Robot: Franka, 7 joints.
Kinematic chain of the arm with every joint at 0, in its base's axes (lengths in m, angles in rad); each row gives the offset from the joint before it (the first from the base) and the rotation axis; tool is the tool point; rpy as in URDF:
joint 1: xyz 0 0 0.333 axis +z
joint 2: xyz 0 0 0 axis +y
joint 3: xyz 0 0 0.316 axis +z
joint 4: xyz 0.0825 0 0 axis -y
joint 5: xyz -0.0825 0 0.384 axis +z
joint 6: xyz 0 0 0 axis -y
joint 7: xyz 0.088 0 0 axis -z
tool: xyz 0 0 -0.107 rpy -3.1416 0 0
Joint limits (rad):
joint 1: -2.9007..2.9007
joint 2: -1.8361..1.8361
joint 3: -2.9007..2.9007
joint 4: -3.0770..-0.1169
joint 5: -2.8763..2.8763
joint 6: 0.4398..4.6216
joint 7: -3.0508..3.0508
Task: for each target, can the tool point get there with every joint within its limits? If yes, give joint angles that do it. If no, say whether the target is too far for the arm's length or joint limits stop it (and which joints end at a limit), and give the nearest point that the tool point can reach.
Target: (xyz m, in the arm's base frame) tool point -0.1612 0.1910 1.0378
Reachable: yes | joints 1.0222 -0.7055 0.3020 -1.4574 1.9777 1.8459 -1.3872
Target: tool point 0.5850 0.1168 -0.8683
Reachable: no: too far | nearest point 0.4282 0.0855 -0.3381 | short by 0.554 m
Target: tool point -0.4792 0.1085 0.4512
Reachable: yes | joints -1.2638 -0.5528 -2.2032 -1.9378 -1.8486 4.2343 -2.3334
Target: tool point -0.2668 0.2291 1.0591
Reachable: yes | joints 0.5163 -0.0110 2.1897 -0.8282 1.1098 3.4136 0.1499
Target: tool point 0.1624 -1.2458 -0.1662
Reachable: no: too far | nearest point 0.1031 -0.7906 0.0162 | short by 0.494 m
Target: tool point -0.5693 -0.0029 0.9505
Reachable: yes | joints -0.4942 -0.6469 -1.4045 -0.5660 -1.8475 1.8881 1.7340
